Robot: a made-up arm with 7 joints.
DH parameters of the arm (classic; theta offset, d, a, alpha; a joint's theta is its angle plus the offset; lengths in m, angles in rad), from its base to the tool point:
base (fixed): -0.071 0 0 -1.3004
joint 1: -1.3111 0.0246 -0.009 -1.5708
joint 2: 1.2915 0 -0.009 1.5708
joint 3: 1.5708 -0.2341 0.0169 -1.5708
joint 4: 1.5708 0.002 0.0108 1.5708
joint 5: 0 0.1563 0 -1.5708
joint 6: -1.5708 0 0.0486 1.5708
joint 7: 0 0 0 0
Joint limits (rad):
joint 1: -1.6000..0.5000
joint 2: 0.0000..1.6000
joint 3: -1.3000..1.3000
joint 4: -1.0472..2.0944
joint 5: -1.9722..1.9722
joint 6: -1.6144..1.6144
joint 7: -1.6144..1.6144
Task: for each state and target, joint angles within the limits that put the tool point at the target. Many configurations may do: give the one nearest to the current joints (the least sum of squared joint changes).
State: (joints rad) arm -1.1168 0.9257 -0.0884 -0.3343 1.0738 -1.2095 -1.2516
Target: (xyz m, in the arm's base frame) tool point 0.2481 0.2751 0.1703
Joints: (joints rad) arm -1.3794 1.3417 0.1719 0.6029 1.2266 -0.7952 -1.2516
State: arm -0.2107 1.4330 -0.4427 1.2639 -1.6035 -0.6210 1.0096
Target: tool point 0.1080 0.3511 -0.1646
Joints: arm 0.0980 1.3784 -0.5778 0.5503 -1.4428 -0.8839 1.0096
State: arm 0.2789 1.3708 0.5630 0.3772 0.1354 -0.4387 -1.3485
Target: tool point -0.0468 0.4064 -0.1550
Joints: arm 0.5000 0.9546 0.6802 0.8325 0.1280 -0.3452 -1.3485
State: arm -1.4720 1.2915 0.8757 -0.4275 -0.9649 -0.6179 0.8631
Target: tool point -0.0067 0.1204 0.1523
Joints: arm -1.4032 1.3944 0.6930 -0.8142 -0.8984 -0.6006 0.8631
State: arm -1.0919 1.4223 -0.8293 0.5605 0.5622 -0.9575 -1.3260
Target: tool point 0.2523 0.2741 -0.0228
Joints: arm -0.9968 1.5870 -0.8757 0.4960 0.5627 -1.0301 -1.3260
